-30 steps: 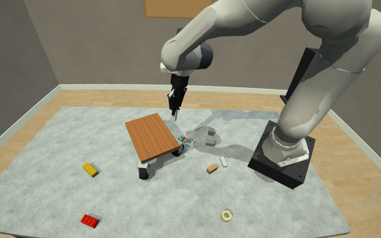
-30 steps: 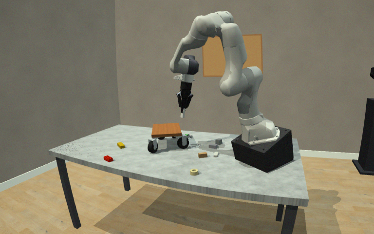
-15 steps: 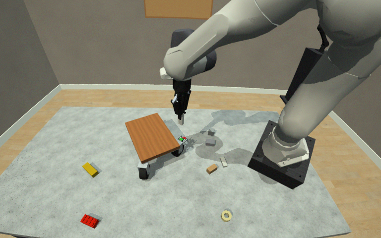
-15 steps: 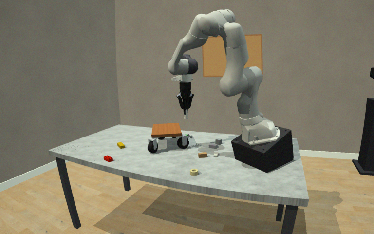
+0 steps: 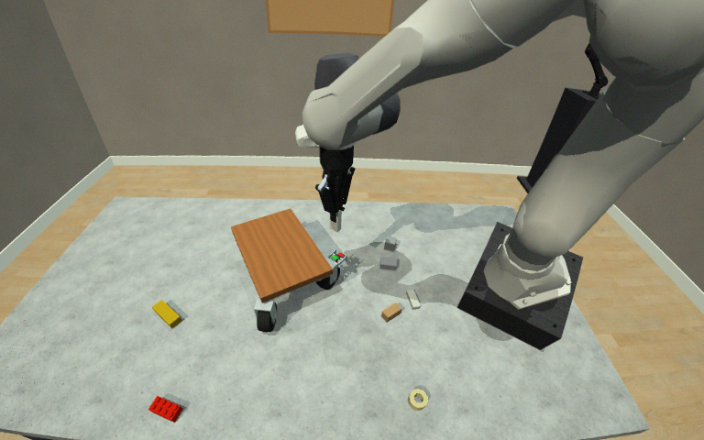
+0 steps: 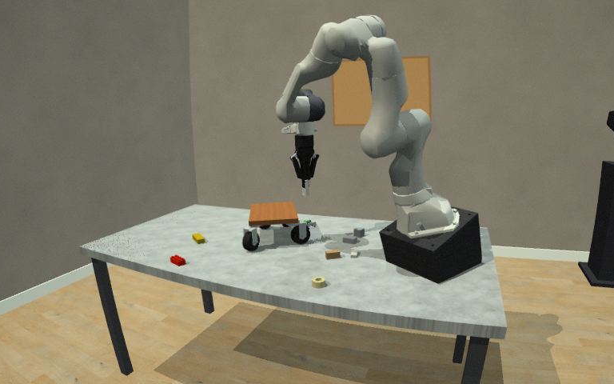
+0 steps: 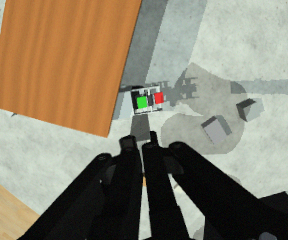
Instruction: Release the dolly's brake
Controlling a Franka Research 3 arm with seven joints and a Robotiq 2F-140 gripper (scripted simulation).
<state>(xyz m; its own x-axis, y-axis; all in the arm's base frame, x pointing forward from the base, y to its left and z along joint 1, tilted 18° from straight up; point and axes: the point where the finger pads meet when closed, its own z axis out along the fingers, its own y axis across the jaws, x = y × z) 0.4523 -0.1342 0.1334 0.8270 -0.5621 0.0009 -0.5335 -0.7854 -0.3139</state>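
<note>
The brake pedal lies 10 mm behind my hand, 10 mm to the right of it and 160 mm below it. From my hand the other things lie so: tan block: 170 mm behind, 130 mm to the left, 220 mm below; white piece: 240 mm behind, 70 mm to the left, 230 mm below; yellow brick: 460 mm ahead, 180 mm to the left, 230 mm below.
</note>
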